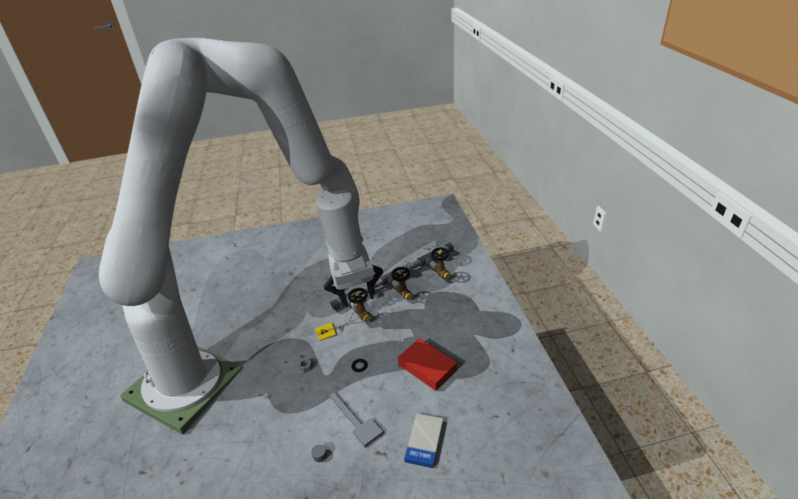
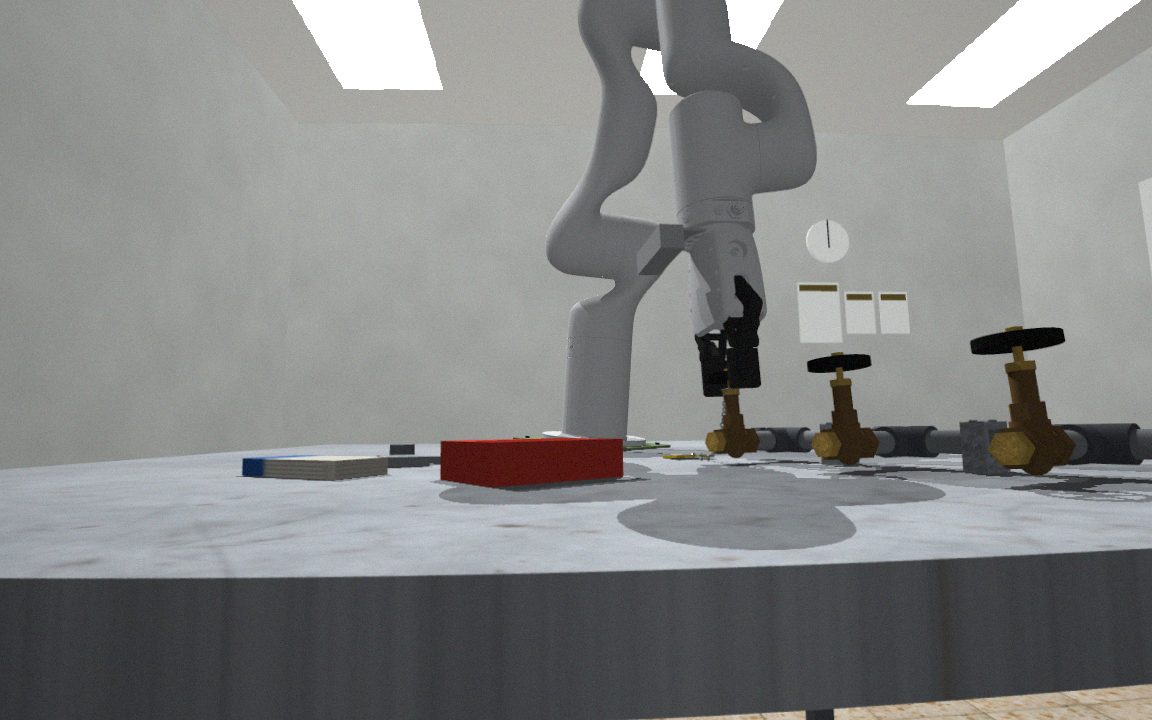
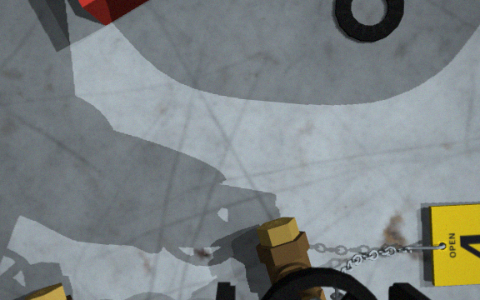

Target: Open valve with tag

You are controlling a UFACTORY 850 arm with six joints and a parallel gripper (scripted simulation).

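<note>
My gripper is now 9 cm past the yellow tag, 9 cm above it and 2 cm to the left of it. Also, from my hand: black washer 16 cm to the right, 9 cm below, 4 cm behind; red block 21 cm to the right, 13 cm ahead, 7 cm below; grey nut 17 cm behind, 12 cm to the right, 8 cm below.
</note>
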